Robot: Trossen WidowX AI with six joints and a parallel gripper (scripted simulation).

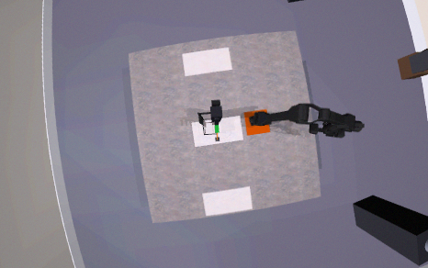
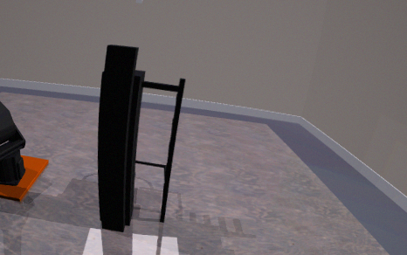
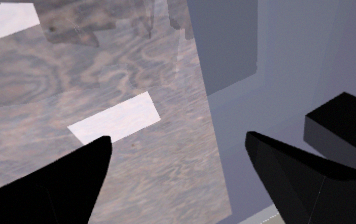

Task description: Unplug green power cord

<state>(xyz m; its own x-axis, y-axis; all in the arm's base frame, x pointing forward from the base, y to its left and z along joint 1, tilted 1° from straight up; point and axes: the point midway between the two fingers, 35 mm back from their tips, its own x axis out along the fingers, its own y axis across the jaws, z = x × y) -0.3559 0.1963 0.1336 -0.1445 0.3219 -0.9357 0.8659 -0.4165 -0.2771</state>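
The green plug lies 63 cm ahead of my gripper tip and 24 cm to the right of it. The rest, counted from my gripper tip: grey block 65 cm ahead, 15 cm to the right, 11 cm below.
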